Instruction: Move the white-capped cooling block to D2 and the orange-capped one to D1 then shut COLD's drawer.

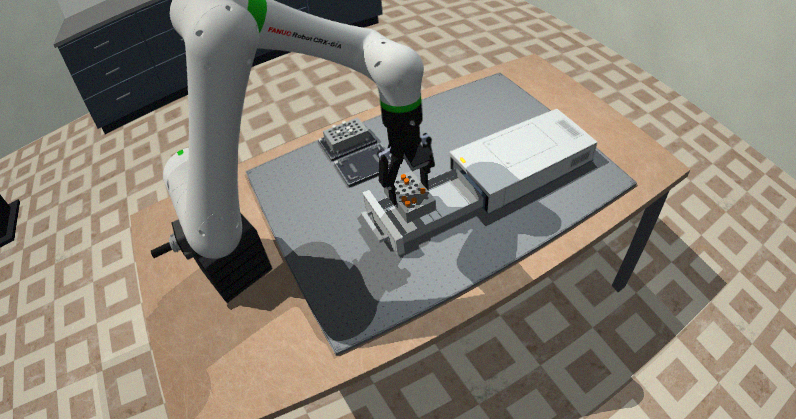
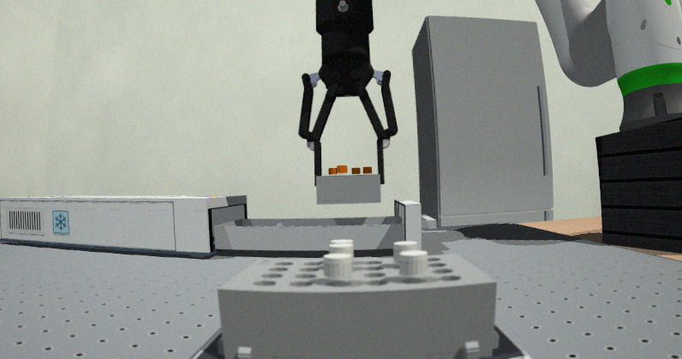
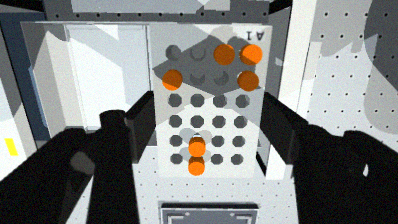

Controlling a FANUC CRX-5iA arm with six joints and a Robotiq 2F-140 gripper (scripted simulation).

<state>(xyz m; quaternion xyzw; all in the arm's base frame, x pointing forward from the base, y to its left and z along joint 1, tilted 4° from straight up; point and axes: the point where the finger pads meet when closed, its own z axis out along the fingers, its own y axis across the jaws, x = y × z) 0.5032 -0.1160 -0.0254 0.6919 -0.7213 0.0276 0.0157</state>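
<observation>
Now: the cooler drawer 40 mm ahead of my hand and 80 mm below it. Round my hand: white-capped cooling block 410 mm to the left, 90 mm below; then cooler COLD 220 mm ahead, 10 mm to the right, 80 mm below; then orange-capped cooling block 30 mm below.
</observation>
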